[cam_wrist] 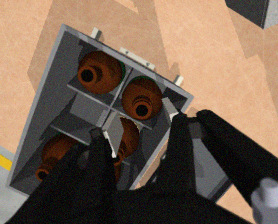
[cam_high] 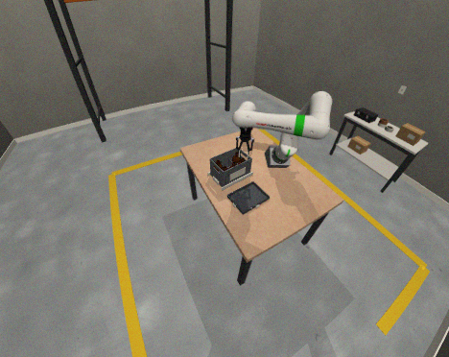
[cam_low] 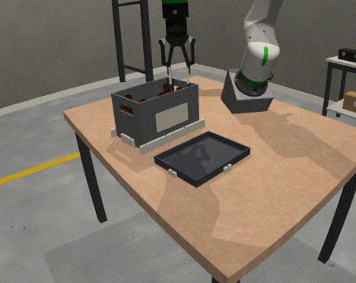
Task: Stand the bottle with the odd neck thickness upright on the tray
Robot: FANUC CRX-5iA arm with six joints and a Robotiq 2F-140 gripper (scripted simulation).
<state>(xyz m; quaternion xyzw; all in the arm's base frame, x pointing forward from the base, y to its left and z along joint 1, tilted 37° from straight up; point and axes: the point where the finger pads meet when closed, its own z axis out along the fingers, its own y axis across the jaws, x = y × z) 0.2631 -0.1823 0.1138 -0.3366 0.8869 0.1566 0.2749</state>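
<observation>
Right now my hand is 13 cm above the bottle and 9 cm to the left of it. Round my hand: dark tray (23 cm to the left, 20 cm below, 11 cm ahead); dark grey crate (13 cm below, 9 cm ahead, 4 cm to the right).
</observation>
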